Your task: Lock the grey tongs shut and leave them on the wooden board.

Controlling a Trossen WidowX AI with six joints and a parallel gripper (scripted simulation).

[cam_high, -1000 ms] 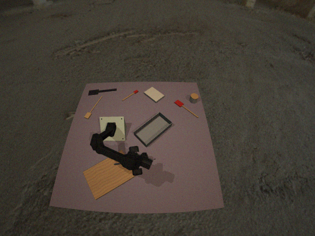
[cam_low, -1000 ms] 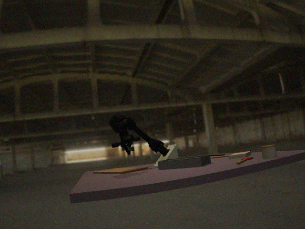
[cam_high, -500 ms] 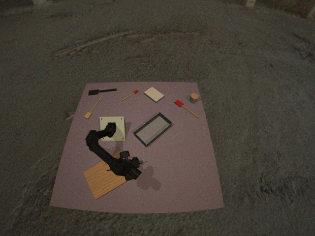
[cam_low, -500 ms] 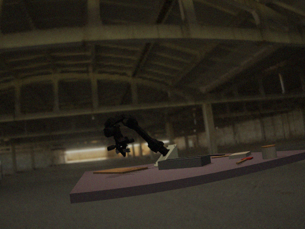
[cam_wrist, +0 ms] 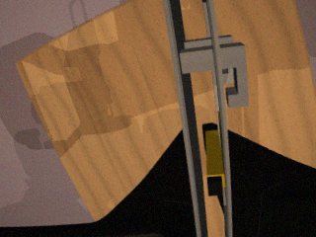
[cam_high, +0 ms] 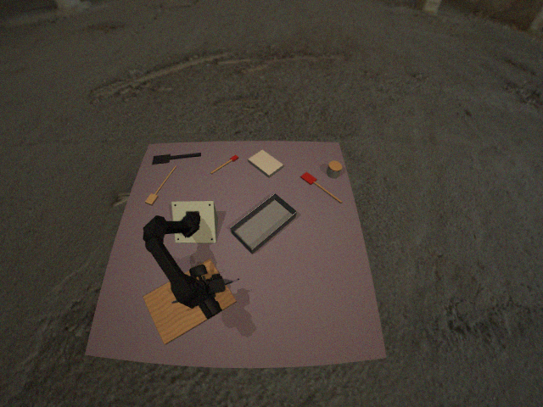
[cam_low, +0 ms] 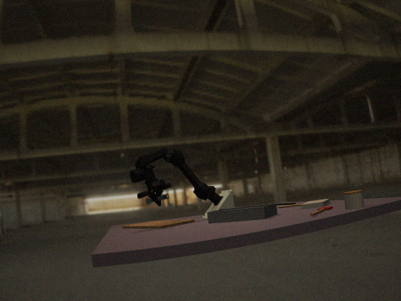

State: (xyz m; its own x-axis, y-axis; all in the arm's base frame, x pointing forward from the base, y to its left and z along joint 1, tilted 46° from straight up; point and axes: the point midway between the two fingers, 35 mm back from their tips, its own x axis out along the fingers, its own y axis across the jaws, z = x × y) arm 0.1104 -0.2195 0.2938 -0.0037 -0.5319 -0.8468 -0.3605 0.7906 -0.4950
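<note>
Now: gripper tip 40 mm below the yellow piece and 20 mm short of it. From my gripper tip the other things lie so: grey roasting tin (370 mm to the left, 230 mm ahead, 80 mm below); white block (780 mm to the left, 250 mm ahead, 100 mm below); wooden board (110 mm behind, 100 mm below, 20 mm to the right).
</note>
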